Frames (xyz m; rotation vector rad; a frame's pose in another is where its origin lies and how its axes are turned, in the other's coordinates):
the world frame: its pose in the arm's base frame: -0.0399 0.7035 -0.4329 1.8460 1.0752 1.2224
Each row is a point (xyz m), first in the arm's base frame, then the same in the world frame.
Working: the arm's base frame: its pose in the world frame: -0.4529 0.6902 -0.0488 -1.8460 -1.0752 -1.2224

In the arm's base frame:
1: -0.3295 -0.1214 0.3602
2: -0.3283 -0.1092 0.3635
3: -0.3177 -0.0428 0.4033
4: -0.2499 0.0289 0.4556
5: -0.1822 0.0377 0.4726
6: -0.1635 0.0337 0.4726
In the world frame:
1: -0.4953 0.9633 -0.4691
2: -0.4829 0.9611 -0.4701
3: -0.4057 0.9690 -0.4794
4: -0.3062 1.0007 -0.4398
5: -0.2767 1.0297 -0.3829
6: -0.2761 1.0365 -0.3650

